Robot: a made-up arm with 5 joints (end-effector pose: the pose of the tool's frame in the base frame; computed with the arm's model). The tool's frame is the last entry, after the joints. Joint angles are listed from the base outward.
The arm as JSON. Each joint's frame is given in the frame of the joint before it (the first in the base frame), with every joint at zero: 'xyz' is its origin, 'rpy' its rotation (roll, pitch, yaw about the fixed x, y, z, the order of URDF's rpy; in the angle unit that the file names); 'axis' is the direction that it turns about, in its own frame. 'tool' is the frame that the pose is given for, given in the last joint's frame.
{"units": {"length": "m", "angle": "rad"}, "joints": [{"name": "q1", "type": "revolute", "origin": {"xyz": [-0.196, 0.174, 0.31], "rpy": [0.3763, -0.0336, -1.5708]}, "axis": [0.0, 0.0, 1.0]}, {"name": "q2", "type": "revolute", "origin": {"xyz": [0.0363, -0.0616, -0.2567], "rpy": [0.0, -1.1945, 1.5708]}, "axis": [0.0, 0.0, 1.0]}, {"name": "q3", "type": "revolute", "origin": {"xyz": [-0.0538, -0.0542, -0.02], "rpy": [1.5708, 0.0, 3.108]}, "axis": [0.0, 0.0, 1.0]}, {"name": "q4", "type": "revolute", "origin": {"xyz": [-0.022, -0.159, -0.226], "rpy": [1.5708, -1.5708, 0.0]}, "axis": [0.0, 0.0, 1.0]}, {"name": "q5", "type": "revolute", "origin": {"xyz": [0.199, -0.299, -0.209], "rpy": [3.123, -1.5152, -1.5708]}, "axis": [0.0, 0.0, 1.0]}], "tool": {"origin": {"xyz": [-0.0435, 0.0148, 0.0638], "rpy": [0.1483, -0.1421, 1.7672]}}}
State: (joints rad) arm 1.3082 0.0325 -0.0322 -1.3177 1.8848
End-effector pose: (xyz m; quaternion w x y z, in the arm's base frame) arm 0.5123 -0.2043 -0.0231 0.5648 -0.2884 0.5013 -0.5887
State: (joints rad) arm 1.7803 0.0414 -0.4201 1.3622 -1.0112
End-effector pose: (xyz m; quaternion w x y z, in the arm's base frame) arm -0.1511 0.0251 0.0971 0.1094 -0.7278 -0.3969 0.5484
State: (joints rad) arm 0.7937 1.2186 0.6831 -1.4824 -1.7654
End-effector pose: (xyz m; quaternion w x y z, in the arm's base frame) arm 0.0047 -0.0903 0.6880 0.9941 0.1056 -0.0193 0.0149
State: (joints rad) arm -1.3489 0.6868 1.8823 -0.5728 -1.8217
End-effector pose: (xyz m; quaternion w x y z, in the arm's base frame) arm -0.5268 0.3705 0.3043 0.3628 -0.3364 0.1460 0.8566
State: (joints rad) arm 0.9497 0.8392 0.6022 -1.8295 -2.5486
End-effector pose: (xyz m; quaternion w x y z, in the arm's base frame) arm 0.2285 -0.0947 0.6435 0.9681 -0.0310 0.0534 -0.2427
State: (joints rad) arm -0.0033 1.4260 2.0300 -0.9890 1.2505
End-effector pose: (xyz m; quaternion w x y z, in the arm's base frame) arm -0.4368 0.2479 0.5276 0.8597 -0.0847 -0.1986 0.4629
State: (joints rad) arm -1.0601 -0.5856 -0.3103 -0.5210 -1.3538
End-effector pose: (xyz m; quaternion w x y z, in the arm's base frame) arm -0.0401 0.2709 -0.4734 0.2757 -0.6639 0.6916 -0.0697
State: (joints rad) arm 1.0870 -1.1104 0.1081 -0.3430 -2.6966
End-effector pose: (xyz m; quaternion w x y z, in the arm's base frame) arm -0.2943 0.0716 -0.3738 0.1894 -0.5142 -0.7888 0.2784
